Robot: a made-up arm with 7 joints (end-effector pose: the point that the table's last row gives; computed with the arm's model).
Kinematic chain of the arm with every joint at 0, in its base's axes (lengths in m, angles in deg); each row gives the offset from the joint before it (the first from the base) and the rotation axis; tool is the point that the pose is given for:
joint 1: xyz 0 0.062 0 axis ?
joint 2: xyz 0 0.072 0 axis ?
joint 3: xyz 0 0 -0.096 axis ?
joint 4: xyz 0 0 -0.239 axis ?
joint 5: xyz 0 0 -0.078 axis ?
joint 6: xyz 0 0 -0.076 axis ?
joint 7: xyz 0 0 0 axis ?
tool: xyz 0 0 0
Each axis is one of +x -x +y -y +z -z.
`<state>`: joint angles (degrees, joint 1 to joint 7).
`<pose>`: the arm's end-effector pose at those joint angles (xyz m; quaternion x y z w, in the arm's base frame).
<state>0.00 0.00 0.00 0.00 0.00 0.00 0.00</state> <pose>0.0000 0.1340 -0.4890 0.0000 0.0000 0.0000 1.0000</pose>
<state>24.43 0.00 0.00 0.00 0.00 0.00 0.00</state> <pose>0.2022 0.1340 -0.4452 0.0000 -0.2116 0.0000 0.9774</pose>
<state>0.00 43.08 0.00 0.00 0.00 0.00 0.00</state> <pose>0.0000 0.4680 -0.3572 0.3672 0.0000 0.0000 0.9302</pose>
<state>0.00 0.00 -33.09 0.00 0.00 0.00 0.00</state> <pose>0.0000 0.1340 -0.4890 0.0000 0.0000 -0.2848 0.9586</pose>
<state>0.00 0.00 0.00 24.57 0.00 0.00 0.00</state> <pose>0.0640 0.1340 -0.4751 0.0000 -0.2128 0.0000 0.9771</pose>
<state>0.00 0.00 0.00 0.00 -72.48 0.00 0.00</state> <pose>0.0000 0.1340 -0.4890 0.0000 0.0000 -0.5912 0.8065</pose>
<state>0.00 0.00 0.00 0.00 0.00 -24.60 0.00</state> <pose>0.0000 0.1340 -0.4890 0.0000 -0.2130 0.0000 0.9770</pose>
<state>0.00 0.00 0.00 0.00 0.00 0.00 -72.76</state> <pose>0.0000 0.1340 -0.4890 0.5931 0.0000 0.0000 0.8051</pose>
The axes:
joint 1: -y
joint 2: +x
joint 3: +z
joint 4: -y
joint 5: +z
joint 6: +y
joint 7: -x

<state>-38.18 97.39 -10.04 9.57 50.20 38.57 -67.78</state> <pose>0.0558 0.6174 0.0302 0.9495 0.2333 0.0528 0.2032</pose>
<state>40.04 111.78 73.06 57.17 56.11 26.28 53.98</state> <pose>-0.1450 0.4767 0.2311 0.2177 -0.9394 -0.2129 0.1573</pose>
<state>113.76 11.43 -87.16 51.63 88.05 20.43 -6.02</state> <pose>0.4057 0.1011 0.1852 -0.1050 -0.7114 -0.2772 0.6371</pose>
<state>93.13 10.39 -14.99 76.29 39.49 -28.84 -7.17</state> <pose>0.3639 0.1629 0.1646 0.2477 0.9633 -0.0462 0.0925</pose>
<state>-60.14 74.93 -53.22 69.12 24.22 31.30 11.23</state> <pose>-0.1415 0.4805 -0.1806 0.0149 0.4937 -0.4236 0.7593</pose>
